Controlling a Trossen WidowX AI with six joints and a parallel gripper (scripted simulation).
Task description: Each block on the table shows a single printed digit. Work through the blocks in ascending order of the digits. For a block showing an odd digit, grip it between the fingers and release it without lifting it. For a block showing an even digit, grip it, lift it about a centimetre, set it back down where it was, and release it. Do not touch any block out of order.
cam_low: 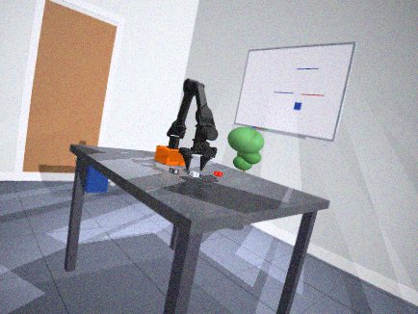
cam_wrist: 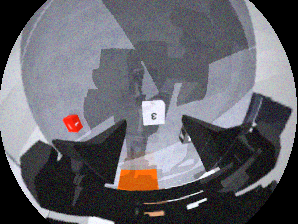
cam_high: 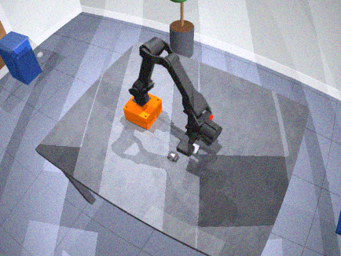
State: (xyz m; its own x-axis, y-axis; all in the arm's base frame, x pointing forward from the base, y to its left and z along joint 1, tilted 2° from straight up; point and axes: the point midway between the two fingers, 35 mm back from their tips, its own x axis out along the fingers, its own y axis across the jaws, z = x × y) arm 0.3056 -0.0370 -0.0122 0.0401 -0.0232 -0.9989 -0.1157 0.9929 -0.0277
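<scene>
Now: gripper tip 2 cm above the white block. The rest, counted from my gripper tip: dark grey block 8 cm to the right, 5 cm behind, 2 cm below; then red block 17 cm to the left, 3 cm behind, 2 cm below.
</scene>
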